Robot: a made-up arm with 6 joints.
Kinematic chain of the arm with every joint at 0, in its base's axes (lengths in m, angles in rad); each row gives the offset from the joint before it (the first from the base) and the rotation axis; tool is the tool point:
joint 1: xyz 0 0 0.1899 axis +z
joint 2: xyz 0 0.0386 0 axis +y
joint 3: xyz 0 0 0.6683 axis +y
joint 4: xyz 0 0 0.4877 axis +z
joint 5: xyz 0 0 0 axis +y
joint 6: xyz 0 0 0.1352 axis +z
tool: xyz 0 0 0
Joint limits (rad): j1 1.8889..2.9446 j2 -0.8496..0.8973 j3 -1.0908..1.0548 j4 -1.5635..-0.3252 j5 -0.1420..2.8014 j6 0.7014..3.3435
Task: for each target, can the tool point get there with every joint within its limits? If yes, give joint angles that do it. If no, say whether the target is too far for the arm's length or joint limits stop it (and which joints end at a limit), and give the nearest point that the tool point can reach.
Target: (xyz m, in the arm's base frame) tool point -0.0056 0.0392 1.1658
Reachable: yes | joints 2.8260 0.3020 -0.8956 -1.0892 2.4747 1.3576
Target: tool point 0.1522 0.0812 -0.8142
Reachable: no: joint limits stop it (at a limit: joint 1, joint 2, joint 3, joint 4) | nearest point -0.2772 0.8514 0.3243 | short by 1.440 m
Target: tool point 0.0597 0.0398 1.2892
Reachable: yes | joints 2.6396 0.2379 -0.8203 -0.8593 1.6236 2.7235
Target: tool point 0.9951 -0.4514 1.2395
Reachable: no: too far | nearest point 0.8484 -0.3849 1.0848 | short by 0.223 m
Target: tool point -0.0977 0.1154 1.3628
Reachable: yes | joints 2.5173 0.3172 -0.6238 -0.6280 1.2410 1.3005
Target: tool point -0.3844 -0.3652 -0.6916
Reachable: no: joint limits stop it (at a limit: joint 1, joint 2, joint 3, joint 4) | nearest point -0.8867 0.1809 0.3177 | short by 1.253 m
